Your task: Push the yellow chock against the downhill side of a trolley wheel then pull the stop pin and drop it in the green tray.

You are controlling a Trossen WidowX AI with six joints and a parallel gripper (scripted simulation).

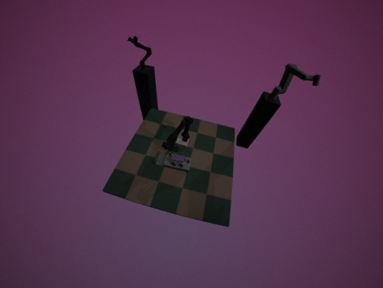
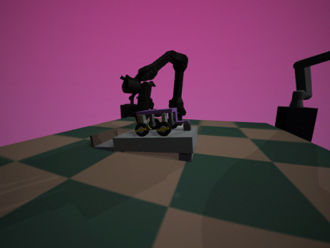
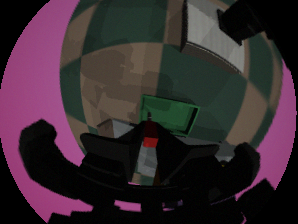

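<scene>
The green tray lies 30 mm to the left of my gripper tip and 60 mm below it. From my gripper tip the other things lie so: low brown wall (120 mm ahead, 110 mm to the right, 30 mm below); grey ramp (110 mm ahead, 140 mm to the left, 10 mm below); red-headed stop pin (right at my gripper tip).
</scene>
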